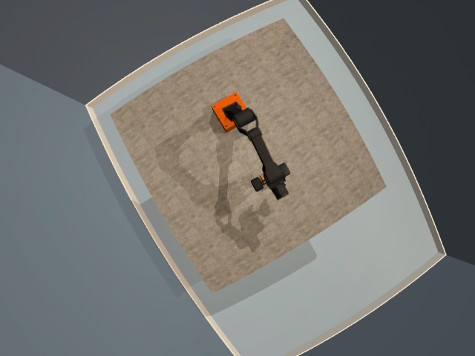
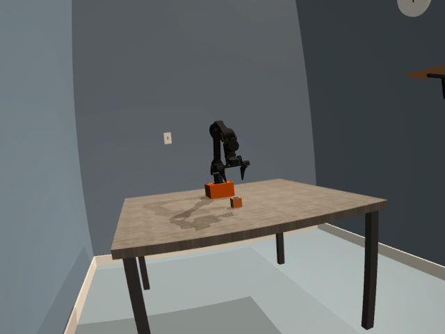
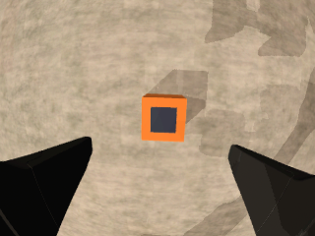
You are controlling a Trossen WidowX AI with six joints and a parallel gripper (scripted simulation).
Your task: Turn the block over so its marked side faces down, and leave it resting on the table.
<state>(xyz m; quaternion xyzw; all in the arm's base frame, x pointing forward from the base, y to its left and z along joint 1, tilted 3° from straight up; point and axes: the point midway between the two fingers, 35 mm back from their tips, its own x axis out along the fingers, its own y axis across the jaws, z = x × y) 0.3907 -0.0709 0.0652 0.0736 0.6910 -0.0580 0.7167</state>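
Now: gripper tip 100 mm above the orange block.
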